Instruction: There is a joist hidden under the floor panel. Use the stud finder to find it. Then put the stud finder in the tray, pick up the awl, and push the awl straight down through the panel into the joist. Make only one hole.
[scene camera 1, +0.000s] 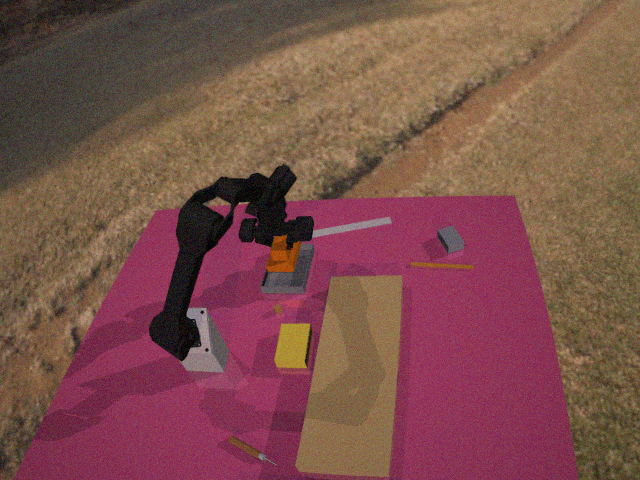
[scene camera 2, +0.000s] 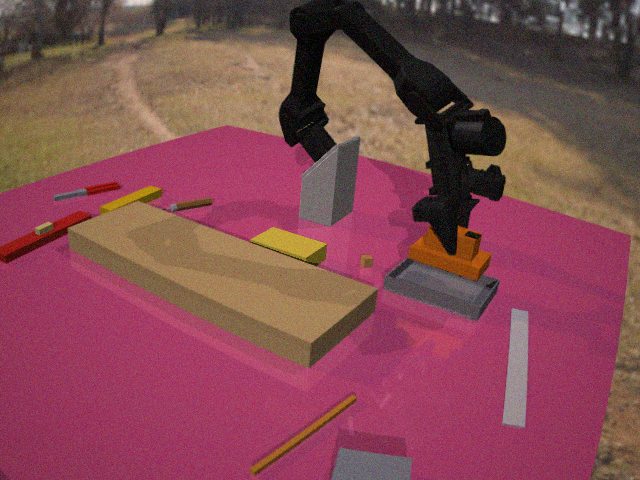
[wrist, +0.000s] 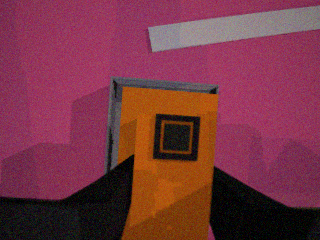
Labels:
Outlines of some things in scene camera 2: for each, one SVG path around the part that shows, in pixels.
My gripper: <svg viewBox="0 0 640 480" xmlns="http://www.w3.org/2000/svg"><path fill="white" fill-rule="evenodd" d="M429 154L430 160L426 162L426 169L431 168L433 187L429 188L429 195L437 196L425 196L413 206L413 221L429 222L448 254L455 255L458 226L463 228L469 227L470 212L480 202L480 199L472 199L470 192L488 197L490 200L499 201L503 194L506 178L505 175L502 176L500 166L491 164L486 171L484 169L474 169L470 157L466 157L463 153L445 156Z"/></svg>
An orange stud finder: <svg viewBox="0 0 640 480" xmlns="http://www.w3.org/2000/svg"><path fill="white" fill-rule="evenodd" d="M410 246L408 260L426 263L459 276L473 279L475 282L481 278L481 275L488 268L492 255L489 252L479 250L482 233L459 226L455 255L448 254L431 225L428 226L428 233Z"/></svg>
A grey strip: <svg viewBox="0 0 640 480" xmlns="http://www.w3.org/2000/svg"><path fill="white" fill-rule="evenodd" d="M512 308L509 362L507 365L502 425L525 428L529 319L528 311Z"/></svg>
A yellow block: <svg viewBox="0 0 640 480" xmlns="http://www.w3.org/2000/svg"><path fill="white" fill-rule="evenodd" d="M250 241L250 243L314 266L318 266L326 260L327 243L275 227L262 232Z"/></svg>

